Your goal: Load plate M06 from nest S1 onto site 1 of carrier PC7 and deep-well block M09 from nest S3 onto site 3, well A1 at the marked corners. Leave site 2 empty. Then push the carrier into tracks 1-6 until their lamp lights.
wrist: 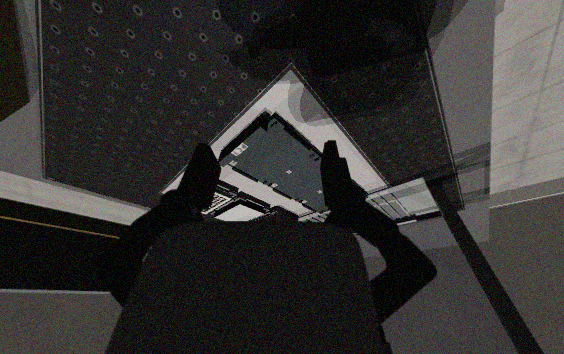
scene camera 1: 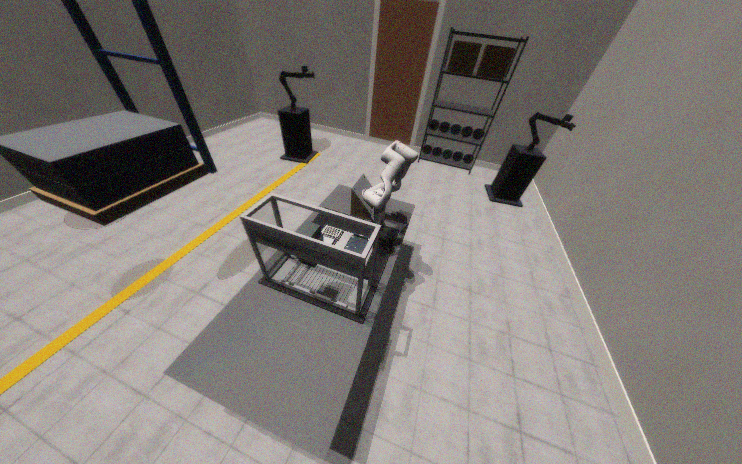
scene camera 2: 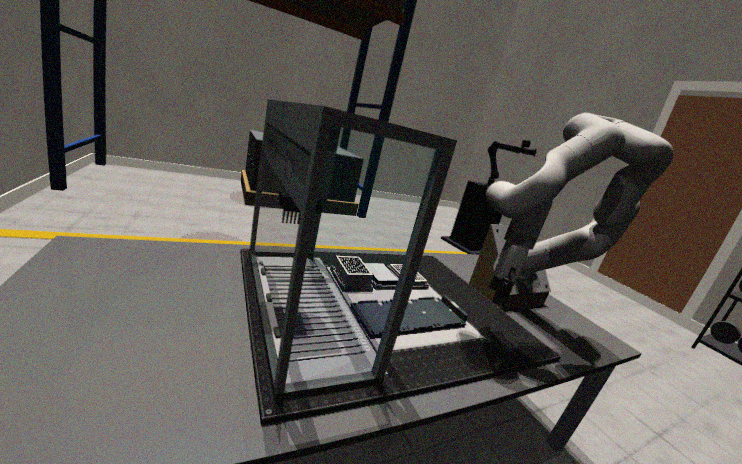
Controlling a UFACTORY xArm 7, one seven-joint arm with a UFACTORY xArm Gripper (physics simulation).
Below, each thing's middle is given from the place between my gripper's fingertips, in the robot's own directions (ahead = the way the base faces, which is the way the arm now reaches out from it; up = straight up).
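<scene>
I consider the dark flat carrier plate [scene camera 2: 427, 313] and where my hand is from it: 12 cm to the left of the plate, 17 cm short of it, and 11 cm above it.
</scene>
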